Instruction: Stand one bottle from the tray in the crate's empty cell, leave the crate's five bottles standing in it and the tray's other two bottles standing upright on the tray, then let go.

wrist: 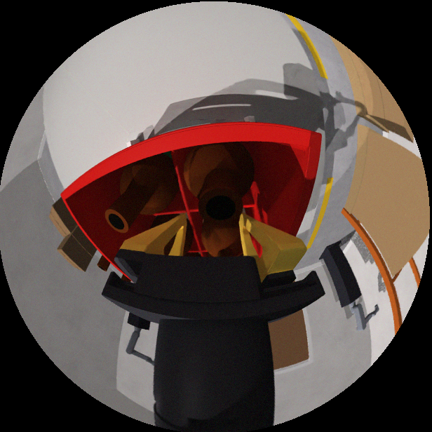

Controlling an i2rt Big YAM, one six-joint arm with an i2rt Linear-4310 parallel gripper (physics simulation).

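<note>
The red crate (225,132) fills the middle of the wrist view, with thin red dividers inside. A brown bottle (218,167) stands in it, its dark mouth towards the camera and its neck between my fingertips. My gripper (212,217) is partly open, with its yellow fingers apart on either side of that neck and not gripping it. A second brown bottle (146,186) stands in the crate to the left. Part of another brown bottle (219,241) shows low between the fingers. The crate's near side and other cells are hidden by the gripper. The tray cannot be made out.
Small brown box-like blocks (79,250) lie beyond the crate's left side, with a small brown piece (103,263) beside them. A yellow line (321,212), a large tan panel (392,195) and an orange rail (385,267) are at the right. A black fixture (342,275) is at lower right.
</note>
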